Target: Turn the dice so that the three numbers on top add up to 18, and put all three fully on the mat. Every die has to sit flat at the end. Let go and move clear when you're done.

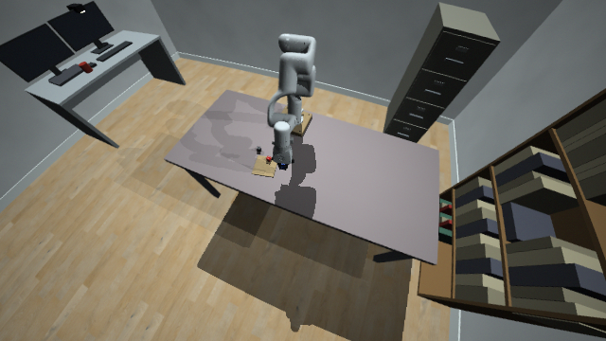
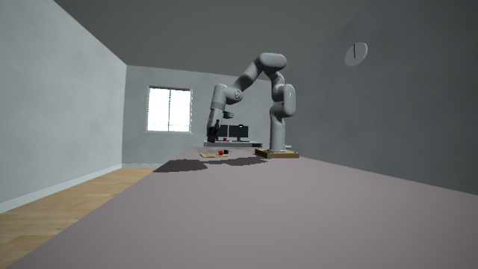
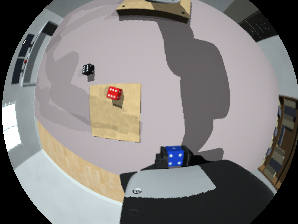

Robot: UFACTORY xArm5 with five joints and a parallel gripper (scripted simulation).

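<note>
The blue die lies 1 cm below my hand. The rest, counted from my hand: tan mat 14 cm to the right, 11 cm below, 1 cm ahead; then black die 25 cm to the right, 10 cm below, 7 cm behind; then red die 15 cm to the right, 9 cm below, 4 cm behind.
</note>
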